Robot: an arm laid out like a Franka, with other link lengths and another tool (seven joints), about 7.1 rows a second.
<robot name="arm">
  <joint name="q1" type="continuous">
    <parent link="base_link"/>
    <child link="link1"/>
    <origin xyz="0 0 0.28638"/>
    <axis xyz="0 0 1"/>
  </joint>
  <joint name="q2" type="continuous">
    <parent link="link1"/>
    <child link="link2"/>
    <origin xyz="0 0 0" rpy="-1.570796 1.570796 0"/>
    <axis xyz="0 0 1"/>
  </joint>
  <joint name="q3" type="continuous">
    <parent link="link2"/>
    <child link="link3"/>
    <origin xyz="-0.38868 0 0" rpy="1.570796 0 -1.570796"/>
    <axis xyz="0 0 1"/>
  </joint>
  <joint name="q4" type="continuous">
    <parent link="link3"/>
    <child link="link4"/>
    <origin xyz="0.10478 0 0" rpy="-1.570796 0 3.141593"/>
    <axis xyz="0 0 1"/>
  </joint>
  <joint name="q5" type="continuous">
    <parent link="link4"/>
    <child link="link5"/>
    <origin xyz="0.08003 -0.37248 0" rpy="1.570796 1.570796 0"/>
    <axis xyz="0 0 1"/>
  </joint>
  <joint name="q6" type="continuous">
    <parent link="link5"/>
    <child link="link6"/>
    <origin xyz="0 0 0" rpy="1.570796 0 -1.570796"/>
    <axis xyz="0 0 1"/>
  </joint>
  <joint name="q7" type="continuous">
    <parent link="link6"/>
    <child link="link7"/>
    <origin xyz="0.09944 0 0" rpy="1.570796 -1.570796 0"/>
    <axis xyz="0 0 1"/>
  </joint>
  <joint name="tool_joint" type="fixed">
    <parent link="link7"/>
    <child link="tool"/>
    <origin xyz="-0.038 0.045 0.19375" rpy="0 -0.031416 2.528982"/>
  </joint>
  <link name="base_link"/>
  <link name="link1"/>
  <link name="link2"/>
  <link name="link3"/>
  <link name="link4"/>
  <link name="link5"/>
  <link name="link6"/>
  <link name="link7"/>
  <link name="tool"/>
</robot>
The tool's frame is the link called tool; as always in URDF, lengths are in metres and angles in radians. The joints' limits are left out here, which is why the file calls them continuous.
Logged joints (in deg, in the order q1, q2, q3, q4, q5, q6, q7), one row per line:
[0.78, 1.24, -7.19, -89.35, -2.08, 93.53, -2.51]
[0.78, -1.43, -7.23, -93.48, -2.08, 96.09, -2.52]
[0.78, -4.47, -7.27, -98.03, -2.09, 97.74, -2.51]
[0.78, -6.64, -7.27, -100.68, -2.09, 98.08, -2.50]
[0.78, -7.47, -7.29, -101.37, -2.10, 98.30, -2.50]
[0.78, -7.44, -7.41, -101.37, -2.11, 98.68, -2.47]
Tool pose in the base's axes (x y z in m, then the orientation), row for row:
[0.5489, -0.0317, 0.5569, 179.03, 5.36, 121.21]
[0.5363, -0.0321, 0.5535, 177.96, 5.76, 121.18]
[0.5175, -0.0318, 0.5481, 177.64, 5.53, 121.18]
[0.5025, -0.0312, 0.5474, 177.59, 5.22, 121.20]
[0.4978, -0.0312, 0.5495, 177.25, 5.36, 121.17]
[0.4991, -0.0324, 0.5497, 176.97, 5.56, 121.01]
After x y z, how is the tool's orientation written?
As angles about the fixed x, y, z axes (roll, pitch, yaw), in degrees.
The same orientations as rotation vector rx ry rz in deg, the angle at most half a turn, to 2 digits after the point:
[85.75, 152.36, -2.73]
[85.30, 151.63, -1.60]
[85.30, 151.68, -1.00]
[85.40, 151.91, -0.71]
[85.28, 151.65, -0.36]
[85.31, 151.27, -0.15]

